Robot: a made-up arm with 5 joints. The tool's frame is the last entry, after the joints.
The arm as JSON. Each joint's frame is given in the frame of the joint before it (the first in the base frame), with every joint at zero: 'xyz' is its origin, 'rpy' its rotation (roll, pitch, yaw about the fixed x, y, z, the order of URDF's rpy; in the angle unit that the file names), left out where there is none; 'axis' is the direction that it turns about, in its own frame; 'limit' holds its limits. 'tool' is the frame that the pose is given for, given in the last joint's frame.
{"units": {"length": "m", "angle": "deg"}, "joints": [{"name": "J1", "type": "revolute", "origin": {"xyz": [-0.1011, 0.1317, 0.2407], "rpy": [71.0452, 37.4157, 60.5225]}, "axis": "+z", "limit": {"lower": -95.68, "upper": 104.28}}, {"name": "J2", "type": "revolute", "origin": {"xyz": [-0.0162, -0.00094, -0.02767], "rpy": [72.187, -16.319, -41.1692]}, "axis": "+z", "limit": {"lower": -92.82, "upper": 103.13}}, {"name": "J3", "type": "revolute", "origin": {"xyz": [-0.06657, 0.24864, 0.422]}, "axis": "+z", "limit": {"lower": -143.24, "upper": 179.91}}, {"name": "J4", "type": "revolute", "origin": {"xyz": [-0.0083, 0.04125, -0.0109], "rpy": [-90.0, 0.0, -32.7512]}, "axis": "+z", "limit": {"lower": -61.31, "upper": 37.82}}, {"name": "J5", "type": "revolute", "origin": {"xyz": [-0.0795, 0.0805, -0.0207], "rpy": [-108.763, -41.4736, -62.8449]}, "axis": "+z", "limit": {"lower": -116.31, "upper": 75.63}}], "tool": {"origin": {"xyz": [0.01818, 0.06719, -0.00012], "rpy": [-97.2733, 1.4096, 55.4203]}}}
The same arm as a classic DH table. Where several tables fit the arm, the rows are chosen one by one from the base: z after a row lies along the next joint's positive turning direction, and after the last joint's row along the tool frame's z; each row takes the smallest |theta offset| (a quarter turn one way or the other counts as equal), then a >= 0, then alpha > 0; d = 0 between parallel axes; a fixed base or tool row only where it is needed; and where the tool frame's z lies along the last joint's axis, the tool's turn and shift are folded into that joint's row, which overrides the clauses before.
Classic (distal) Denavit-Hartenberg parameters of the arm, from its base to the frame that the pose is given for. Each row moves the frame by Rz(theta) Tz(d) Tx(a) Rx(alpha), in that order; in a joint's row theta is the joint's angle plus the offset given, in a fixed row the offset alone. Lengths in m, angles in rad.
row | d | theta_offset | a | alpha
base (fixed) | 0.2771 | 1.262 | 0.0948 | 1.3099
J1 | -0.1726 | -1.4887 | -0.0105 | 1.2728
J2 | 0 | -1.0109 | -0.2574 | 0
J3 | 0.424 | 0.7376 | -0.0293 | -1.5708
J4 | -0.0046 | -1.3181 | -0.0978 | -1.8142
J5 | -0.0558 | 0.2194 | 0.0657 | -1.6977
tool (fixed) | 0.0231 | 0.0248 | 0 | 0
Joint limits (rad, base to tool): -1.6699..1.82 -1.62..1.8 -2.5..3.14 -1.0701..0.6601 -2.03..1.32

